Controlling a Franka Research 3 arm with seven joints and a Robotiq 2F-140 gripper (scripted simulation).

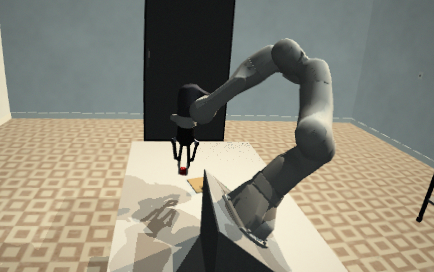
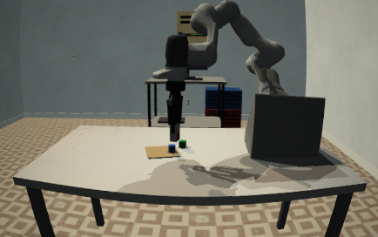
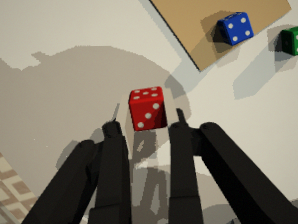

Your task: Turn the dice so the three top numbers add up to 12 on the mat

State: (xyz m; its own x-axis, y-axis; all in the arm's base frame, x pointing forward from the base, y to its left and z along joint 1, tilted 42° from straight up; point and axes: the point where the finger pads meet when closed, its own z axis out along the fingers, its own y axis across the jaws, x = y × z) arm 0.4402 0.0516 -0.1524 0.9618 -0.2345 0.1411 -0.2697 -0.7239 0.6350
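Now: hand 20 mm short of the blue die, 120 mm to the left of it and 110 mm above it. From my hand the other things lie so: red die: 20 mm below; green die: 30 mm behind, 190 mm to the right, 110 mm below; tan mat: 70 mm ahead, 120 mm to the right, 130 mm below.
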